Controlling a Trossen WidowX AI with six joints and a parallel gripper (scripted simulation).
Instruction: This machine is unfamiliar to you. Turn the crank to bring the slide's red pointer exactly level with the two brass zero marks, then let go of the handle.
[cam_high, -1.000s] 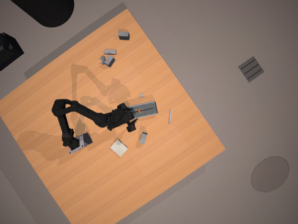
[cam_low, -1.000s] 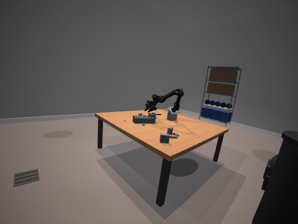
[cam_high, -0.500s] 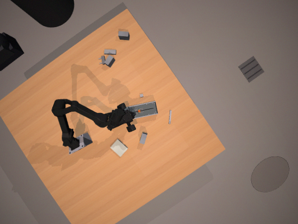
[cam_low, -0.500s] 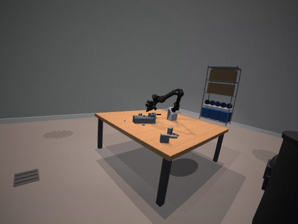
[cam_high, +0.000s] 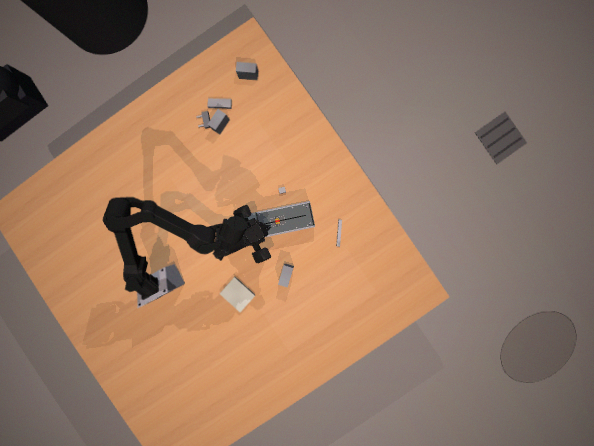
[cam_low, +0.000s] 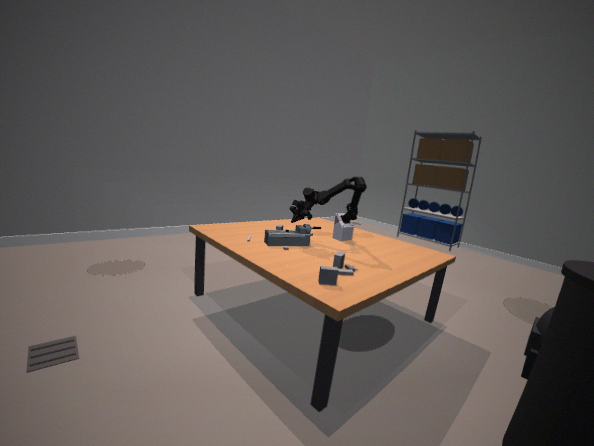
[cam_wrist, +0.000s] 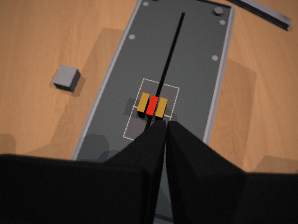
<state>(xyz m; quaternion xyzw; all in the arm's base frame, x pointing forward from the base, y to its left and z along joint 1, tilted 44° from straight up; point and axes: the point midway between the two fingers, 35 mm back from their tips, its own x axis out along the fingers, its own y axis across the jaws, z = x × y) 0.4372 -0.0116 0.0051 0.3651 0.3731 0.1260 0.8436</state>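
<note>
My gripper tip is now 5 cm above the red pointer, 3 cm short of it and 1 cm to the right of it. Also, from my gripper tip: small grey cube (12 cm below, 10 cm to the left, 9 cm ahead); thin grey bar (20 cm ahead, 14 cm to the right, 13 cm below); dark crank handle (14 cm behind, 8 cm to the left, 2 cm below).
</note>
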